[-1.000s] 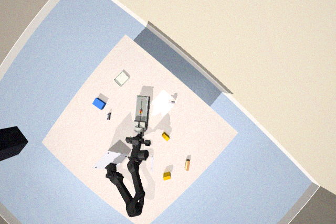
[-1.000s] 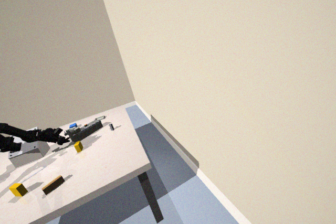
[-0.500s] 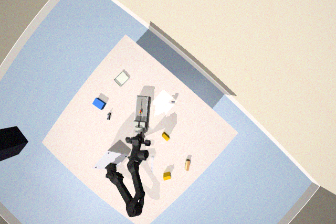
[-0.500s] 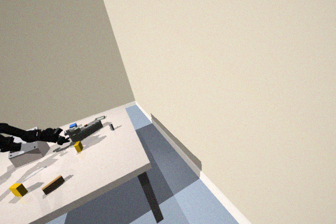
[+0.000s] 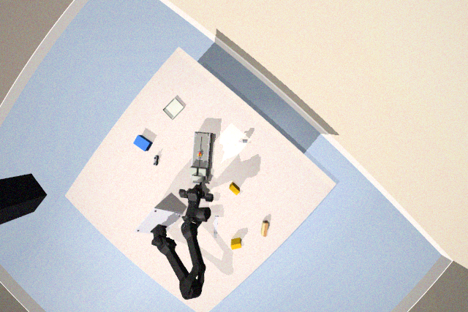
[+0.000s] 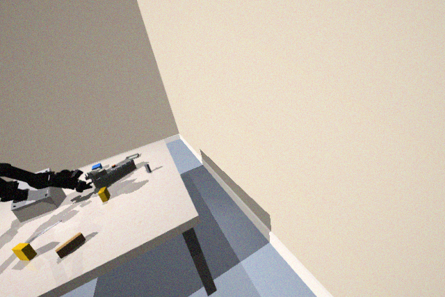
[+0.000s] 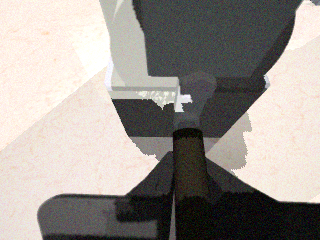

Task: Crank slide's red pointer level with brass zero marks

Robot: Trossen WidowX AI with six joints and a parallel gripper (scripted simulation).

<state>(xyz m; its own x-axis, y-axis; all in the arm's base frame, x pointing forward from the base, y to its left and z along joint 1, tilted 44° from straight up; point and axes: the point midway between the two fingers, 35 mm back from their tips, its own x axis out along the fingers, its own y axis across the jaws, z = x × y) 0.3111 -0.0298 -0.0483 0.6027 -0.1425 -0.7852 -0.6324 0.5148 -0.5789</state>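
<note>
The crank is 40 mm above my gripper tip. From my gripper tip the other things lie so: blue block 410 mm to the left, 100 mm behind, 10 mm below; then dark brown crank handle 30 mm above, 10 mm to the right, 10 mm behind; then red pointer 130 mm ahead, 110 mm to the left, 50 mm above.
</note>
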